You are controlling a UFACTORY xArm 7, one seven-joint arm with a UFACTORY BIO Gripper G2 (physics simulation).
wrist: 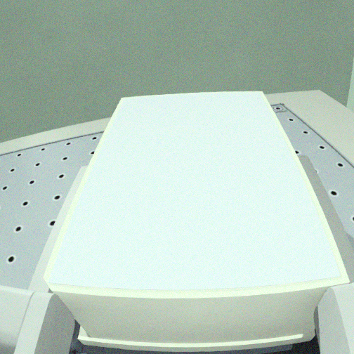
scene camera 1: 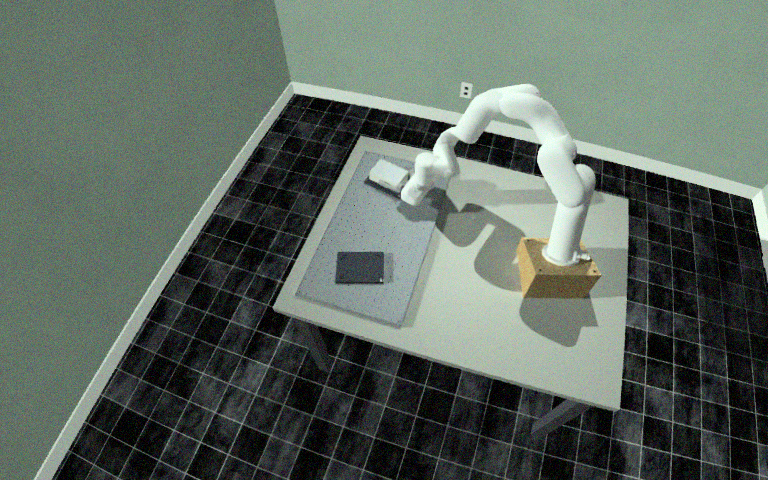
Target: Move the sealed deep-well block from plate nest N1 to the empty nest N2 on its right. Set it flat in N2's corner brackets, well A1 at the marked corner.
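Places are measured from the arm's base along level axes (x ahead, y left, z up), in centimetres.
Pixels of known places: hand, its tool point: [scene camera 1: 390,176]; arm's base, origin of its link: [scene camera 1: 560,255].
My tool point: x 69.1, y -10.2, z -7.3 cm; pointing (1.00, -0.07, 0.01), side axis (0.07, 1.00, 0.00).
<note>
For each thing: its top centre in the pictures, then the offset to it from my tool point. Level surfaces: height alone.
- sealed deep-well block, centre of its top: [scene camera 1: 388,171] dx +0.7, dy -0.1, dz +2.4 cm
- dark far nest, centre of its top: [scene camera 1: 389,178] dx +0.5, dy +0.0, dz -1.7 cm
- dark nest, centre of its top: [scene camera 1: 359,265] dx -9.1, dy +39.6, dz -1.7 cm
- grey-blue perforated board, height of its surface: dz -3.2 cm
- pale table, height of its surface: dz -4.5 cm
The sealed deep-well block [scene camera 1: 389,174] [wrist: 195,185], white with a pale flat top seal, is at the dark far nest [scene camera 1: 378,188] near the board's back left. Whether it sits flat in the brackets or slightly above them cannot be told. The other dark nest [scene camera 1: 360,267], toward the front, is empty, with a small light mark at one corner. No N1 or N2 labels are readable. My gripper [wrist: 192,225] is shut on the block, with fingers along its two sides; in the scene view the arm mostly hides it. Well A1 and the far nest's marked corner are not visible.
Both nests are on a grey-blue perforated board [scene camera 1: 368,226] [wrist: 30,210] lying on a pale table [scene camera 1: 481,339]. The arm's wooden base block [scene camera 1: 560,285] stands at the table's right side. The table's far left corner lies just beyond the held block.
</note>
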